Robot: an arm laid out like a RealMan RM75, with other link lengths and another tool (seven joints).
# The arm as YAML. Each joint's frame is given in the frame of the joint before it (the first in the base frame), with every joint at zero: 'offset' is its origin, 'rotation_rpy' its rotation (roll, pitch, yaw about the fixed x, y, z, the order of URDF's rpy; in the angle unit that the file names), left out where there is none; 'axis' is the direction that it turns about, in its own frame. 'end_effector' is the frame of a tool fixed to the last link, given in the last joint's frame.
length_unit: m
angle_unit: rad
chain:
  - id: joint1
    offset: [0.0, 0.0, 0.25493]
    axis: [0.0, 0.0, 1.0]
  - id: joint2
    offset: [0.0, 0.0, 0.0]
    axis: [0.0, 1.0, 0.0]
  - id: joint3
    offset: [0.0, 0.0, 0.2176]
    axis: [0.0, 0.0, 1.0]
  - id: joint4
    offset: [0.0, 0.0, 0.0]
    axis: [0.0, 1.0, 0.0]
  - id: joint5
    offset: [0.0, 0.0, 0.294]
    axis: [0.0, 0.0, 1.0]
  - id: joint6
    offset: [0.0, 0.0, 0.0]
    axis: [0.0, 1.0, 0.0]
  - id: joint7
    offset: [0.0, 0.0, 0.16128]
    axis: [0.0, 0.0, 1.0]
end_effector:
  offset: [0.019, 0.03, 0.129]
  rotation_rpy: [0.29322, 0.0, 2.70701]
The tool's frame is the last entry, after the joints.
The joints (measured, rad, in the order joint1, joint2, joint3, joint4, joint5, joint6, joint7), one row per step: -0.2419 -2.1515 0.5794 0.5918 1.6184 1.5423 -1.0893; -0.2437 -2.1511 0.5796 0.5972 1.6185 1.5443 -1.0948; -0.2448 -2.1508 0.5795 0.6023 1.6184 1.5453 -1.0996; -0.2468 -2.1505 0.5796 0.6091 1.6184 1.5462 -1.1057; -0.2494 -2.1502 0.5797 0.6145 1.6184 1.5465 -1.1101; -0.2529 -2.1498 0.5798 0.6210 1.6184 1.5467 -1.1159; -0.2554 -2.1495 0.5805 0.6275 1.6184 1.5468 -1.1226; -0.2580 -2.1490 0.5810 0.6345 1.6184 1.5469 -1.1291; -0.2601 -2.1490 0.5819 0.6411 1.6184 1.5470 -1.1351; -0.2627 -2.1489 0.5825 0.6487 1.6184 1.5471 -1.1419; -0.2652 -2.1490 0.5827 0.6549 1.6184 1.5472 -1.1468; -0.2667 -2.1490 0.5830 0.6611 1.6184 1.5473 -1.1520; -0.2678 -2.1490 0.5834 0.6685 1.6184 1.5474 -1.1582; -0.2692 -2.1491 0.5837 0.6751 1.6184 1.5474 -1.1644; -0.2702 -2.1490 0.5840 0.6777 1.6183 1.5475 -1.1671; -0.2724 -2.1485 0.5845 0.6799 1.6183 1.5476 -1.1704; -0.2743 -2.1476 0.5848 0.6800 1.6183 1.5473 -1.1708; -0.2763 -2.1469 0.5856 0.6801 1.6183 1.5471 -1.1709; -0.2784 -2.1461 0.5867 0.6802 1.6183 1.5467 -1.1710; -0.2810 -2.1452 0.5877 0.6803 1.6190 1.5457 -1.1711
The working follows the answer.
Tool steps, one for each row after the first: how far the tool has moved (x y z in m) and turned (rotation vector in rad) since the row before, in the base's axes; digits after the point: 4 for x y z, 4 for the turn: 0.0014 0.0009 0.0016 -0.0005 -0.0005 -0.0034; 0.0008 0.0008 0.0015 0.0003 0.0000 -0.0018; 0.0013 0.0013 0.0019 0.0003 0.0005 -0.0029; 0.0013 0.0013 0.0015 0.0006 0.0009 -0.0032; 0.0017 0.0017 0.0018 0.0005 0.0009 -0.0038; 0.0014 0.0014 0.0017 -0.0004 0.0003 -0.0026; 0.0014 0.0015 0.0019 0.0002 0.0010 -0.0029; 0.0014 0.0013 0.0015 -0.0003 0.0006 -0.0027; 0.0016 0.0015 0.0019 0.0001 0.0008 -0.0031; 0.0015 0.0013 0.0015 0.0006 0.0009 -0.0031; 0.0011 0.0011 0.0015 0.0004 0.0008 -0.0020; 0.0010 0.0011 0.0018 0.0005 0.0010 -0.0017; 0.0011 0.0011 0.0016 0.0001 0.0003 -0.0015; 0.0007 0.0005 0.0007 -0.0001 0.0000 -0.0011; 0.0011 0.0008 0.0007 -0.0008 -0.0002 -0.0019; 0.0006 0.0006 0.0003 0.0000 0.0008 -0.0016; 0.0007 0.0005 0.0000 -0.0004 0.0009 -0.0023; 0.0008 0.0006 0.0000 -0.0005 0.0012 -0.0023; 0.0007 0.0007 -0.0001 -0.0008 0.0019 -0.0023
Tool pose at each row, in the base's axes (x y z in m, rotation vector in rad; rounded; the steps above come from the unrounded poses): -0.2622 0.3943 -0.0247 -0.8631 1.8949 0.3074; -0.2608 0.3952 -0.0231 -0.8602 1.8958 0.3047; -0.2600 0.3960 -0.0216 -0.8582 1.8965 0.3039; -0.2587 0.3973 -0.0197 -0.8551 1.8979 0.3027; -0.2574 0.3986 -0.0182 -0.8517 1.8998 0.3017; -0.2557 0.4003 -0.0164 -0.8476 1.9019 0.3003; -0.2542 0.4018 -0.0147 -0.8454 1.9032 0.2984; -0.2528 0.4033 -0.0128 -0.8424 1.9052 0.2973; -0.2514 0.4045 -0.0113 -0.8400 1.9068 0.2957; -0.2498 0.4061 -0.0095 -0.8368 1.9087 0.2943; -0.2483 0.4074 -0.0080 -0.8334 1.9104 0.2934; -0.2472 0.4085 -0.0064 -0.8312 1.9118 0.2929; -0.2461 0.4096 -0.0046 -0.8292 1.9132 0.2928; -0.2450 0.4107 -0.0030 -0.8277 1.9139 0.2921; -0.2443 0.4112 -0.0023 -0.8267 1.9144 0.2913; -0.2433 0.4120 -0.0016 -0.8253 1.9151 0.2894; -0.2427 0.4126 -0.0014 -0.8237 1.9165 0.2887; -0.2420 0.4131 -0.0013 -0.8218 1.9183 0.2874; -0.2412 0.4137 -0.0013 -0.8198 1.9204 0.2860; -0.2405 0.4145 -0.0015 -0.8181 1.9232 0.2848

